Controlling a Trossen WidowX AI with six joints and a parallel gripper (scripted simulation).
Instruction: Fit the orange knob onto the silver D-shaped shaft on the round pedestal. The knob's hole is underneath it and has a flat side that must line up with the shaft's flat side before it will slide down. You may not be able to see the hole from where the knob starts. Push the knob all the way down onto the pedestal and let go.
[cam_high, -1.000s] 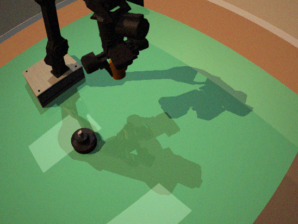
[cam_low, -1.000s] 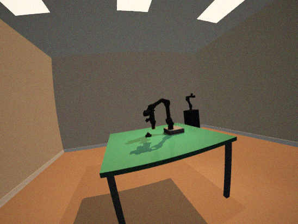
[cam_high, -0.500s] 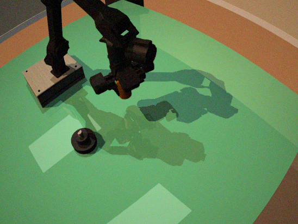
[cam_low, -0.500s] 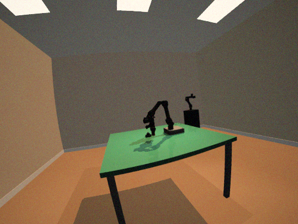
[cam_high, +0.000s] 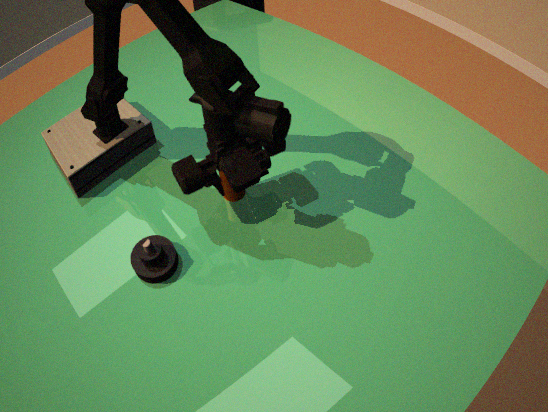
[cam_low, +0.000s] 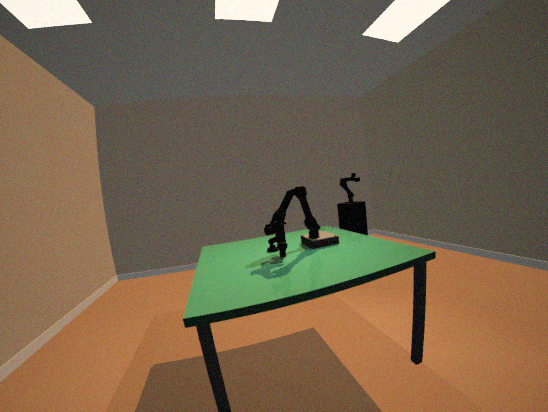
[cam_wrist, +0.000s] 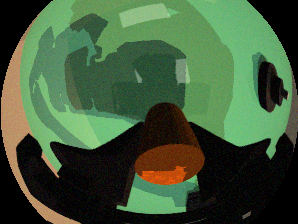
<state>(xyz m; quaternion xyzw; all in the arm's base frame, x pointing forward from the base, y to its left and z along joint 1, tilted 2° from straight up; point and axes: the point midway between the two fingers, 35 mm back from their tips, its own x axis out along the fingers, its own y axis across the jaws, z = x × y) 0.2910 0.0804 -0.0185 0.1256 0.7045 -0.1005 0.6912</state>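
The orange knob lies 3 cm above my gripper tip. Also, from my gripper tip: pedestal: 19 cm to the right, 2 cm above.
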